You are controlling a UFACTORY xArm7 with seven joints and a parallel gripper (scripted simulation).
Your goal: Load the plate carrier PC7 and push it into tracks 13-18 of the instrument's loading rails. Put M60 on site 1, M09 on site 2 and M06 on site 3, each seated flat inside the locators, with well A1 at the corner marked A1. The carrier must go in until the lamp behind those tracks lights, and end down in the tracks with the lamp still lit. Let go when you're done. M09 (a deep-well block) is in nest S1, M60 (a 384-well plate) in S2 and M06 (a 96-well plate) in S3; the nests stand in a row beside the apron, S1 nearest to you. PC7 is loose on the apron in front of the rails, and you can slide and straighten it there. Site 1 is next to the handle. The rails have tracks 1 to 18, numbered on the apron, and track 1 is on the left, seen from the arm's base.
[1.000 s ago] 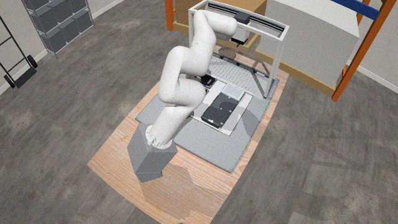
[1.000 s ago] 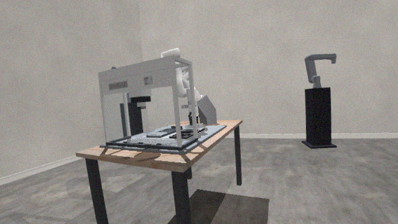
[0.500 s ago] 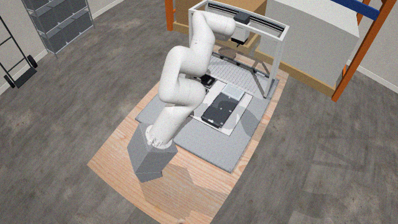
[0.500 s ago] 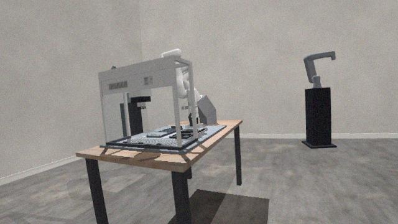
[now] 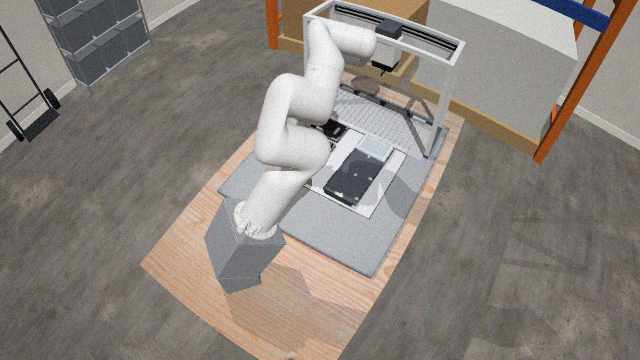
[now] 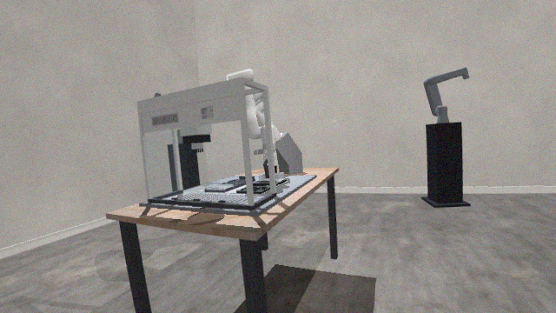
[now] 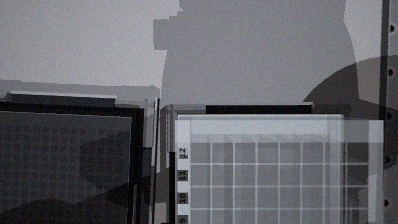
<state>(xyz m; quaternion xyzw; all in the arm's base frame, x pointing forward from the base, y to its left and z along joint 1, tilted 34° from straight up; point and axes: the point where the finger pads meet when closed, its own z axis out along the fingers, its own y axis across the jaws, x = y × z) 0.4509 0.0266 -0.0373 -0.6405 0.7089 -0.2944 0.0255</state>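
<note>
Now: the 96-well plate M06 1 cm below my hand. The rest, counted from my hand: dark plate carrier PC7 (6 cm ahead, 23 cm to the right, 3 cm below); then white apron (7 cm ahead, 15 cm to the right, 5 cm below); then deep-well block M09 (10 cm ahead, 3 cm to the right, 3 cm below).
</note>
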